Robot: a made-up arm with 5 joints. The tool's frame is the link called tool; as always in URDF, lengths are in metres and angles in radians. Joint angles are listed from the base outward. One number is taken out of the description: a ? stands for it. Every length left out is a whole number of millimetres.
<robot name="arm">
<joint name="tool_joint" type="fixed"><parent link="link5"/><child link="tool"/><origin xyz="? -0.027 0" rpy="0 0 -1.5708"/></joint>
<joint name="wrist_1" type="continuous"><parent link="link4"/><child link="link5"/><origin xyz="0.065 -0.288 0" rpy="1.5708 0 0"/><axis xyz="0 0 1"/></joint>
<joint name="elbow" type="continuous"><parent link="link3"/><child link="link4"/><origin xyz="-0.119 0.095 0" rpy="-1.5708 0 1.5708"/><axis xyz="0 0 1"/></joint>
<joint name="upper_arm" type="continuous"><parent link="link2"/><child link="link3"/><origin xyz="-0.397 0.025 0" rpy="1.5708 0 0"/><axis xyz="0 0 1"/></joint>
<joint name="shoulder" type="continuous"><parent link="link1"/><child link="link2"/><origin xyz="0.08 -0.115 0" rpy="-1.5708 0 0"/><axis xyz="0 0 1"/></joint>
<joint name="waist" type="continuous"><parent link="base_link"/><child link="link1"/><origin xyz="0 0 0.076" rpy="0 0 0"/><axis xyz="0 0 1"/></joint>
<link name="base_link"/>
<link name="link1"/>
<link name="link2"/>
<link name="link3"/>
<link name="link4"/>
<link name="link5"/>
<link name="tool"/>
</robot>
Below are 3 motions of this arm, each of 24 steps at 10 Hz.
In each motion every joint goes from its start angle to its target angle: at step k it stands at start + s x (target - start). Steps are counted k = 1, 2, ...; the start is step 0. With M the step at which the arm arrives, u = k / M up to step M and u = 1 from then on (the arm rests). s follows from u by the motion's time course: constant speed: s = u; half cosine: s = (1 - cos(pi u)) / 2; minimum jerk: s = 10 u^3 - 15 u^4 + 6 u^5.
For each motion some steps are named. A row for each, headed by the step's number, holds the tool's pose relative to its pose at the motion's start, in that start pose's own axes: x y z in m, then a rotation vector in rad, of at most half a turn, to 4 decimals.
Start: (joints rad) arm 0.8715 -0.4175 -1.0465 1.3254 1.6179
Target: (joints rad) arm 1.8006 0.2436 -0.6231 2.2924 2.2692
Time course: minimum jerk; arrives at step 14
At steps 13, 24:
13: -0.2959 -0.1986 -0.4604 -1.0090 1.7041 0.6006
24: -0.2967 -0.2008 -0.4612 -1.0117 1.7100 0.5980

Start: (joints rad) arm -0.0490 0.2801 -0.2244 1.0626 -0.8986
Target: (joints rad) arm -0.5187 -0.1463 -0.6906 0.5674 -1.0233
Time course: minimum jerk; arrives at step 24
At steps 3, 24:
3: 0.0035 0.0036 0.0020 -0.0005 0.0151 -0.0146
24: 0.2132 0.0588 -0.0207 0.0316 0.8055 -1.0442

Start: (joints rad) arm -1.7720 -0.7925 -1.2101 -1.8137 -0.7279
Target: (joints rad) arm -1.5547 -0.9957 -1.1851 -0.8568 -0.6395
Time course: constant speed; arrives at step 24
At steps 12, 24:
12: -0.0094 0.0664 -0.0746 -0.3247 -0.1651 0.0039
24: -0.0081 0.0953 -0.1839 -0.6591 -0.3053 0.0393

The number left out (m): 0.155
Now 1 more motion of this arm.
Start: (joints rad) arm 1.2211 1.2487 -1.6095 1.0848 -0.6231
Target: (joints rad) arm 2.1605 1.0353 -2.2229 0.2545 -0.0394
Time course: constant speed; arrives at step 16
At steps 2, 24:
2: 0.0329 -0.0203 0.0302 0.1283 0.0576 -0.0399
24: 0.0889 -0.3689 0.0913 1.3256 -0.0542 -0.1433

